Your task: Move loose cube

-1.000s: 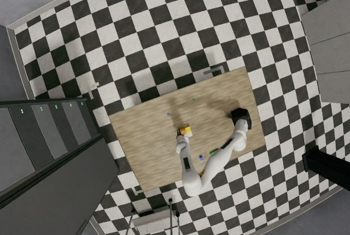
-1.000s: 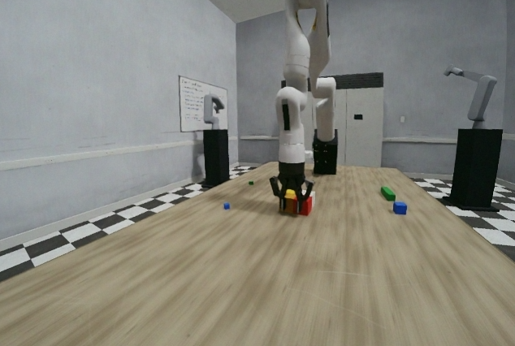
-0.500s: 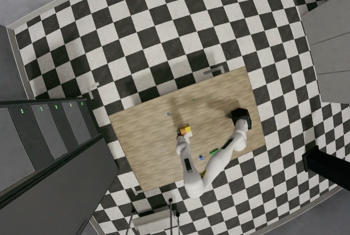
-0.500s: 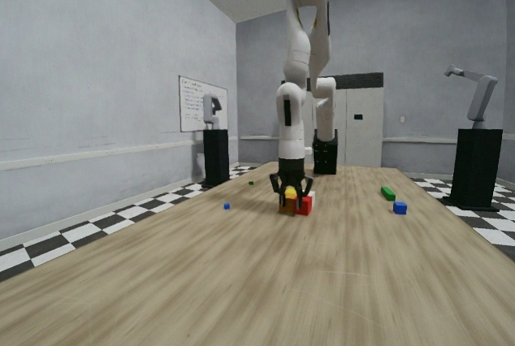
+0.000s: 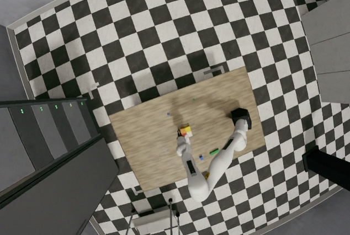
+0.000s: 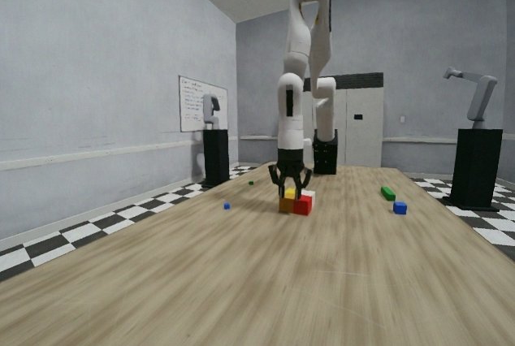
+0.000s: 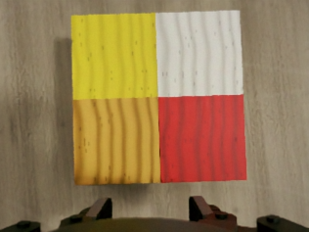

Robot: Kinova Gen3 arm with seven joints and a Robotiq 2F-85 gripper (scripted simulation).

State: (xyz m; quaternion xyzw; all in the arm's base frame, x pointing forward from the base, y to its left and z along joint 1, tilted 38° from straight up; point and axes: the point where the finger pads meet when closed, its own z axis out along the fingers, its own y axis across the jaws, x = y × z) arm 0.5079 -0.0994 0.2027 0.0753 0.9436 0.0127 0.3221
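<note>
Now: hand 5 cm above the red cube, 4 cm to the right of it and 4 cm past it. Also, from my hand: green block 35 cm to the left, 24 cm behind, 6 cm below.
</note>
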